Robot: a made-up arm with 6 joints.
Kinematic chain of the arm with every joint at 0, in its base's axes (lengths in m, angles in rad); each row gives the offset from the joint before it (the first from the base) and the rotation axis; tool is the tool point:
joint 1: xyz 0 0 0.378 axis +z
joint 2: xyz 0 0 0 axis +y
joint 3: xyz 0 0 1.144 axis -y
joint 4: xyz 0 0 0 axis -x
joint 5: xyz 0.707 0 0 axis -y
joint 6: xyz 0 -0.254 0 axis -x
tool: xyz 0 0 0
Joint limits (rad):
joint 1: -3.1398..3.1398
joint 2: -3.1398..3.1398
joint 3: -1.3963..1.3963
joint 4: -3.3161..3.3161
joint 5: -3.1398..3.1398
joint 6: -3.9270..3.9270
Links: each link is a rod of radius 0.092 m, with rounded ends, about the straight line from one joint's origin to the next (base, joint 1, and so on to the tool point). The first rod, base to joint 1, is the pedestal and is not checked.
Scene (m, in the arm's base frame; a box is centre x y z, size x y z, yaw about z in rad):
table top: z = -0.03
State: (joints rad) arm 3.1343 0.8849 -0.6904 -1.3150 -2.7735 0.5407
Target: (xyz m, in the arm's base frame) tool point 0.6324 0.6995 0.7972
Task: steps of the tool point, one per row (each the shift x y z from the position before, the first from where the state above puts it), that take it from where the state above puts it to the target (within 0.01 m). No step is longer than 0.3 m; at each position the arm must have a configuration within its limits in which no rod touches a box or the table.
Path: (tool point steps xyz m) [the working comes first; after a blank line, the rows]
Joints at the target: 1.0284 0.4667 -0.2582 -0.7800 -2.7735 0.5407
Straight joint move there: clear.

1: 0.0037 0.1900 0.0233
2: 0.0606 0.1910 0.0307
3: 0.1184 0.1741 0.0384
4: 0.1713 0.1391 0.0463
5: 0.2130 0.0871 0.0542
6: 0.2379 0.0221 0.0619
7: 0.2416 -0.0502 0.0693
8: 0.2218 -0.1226 0.0764

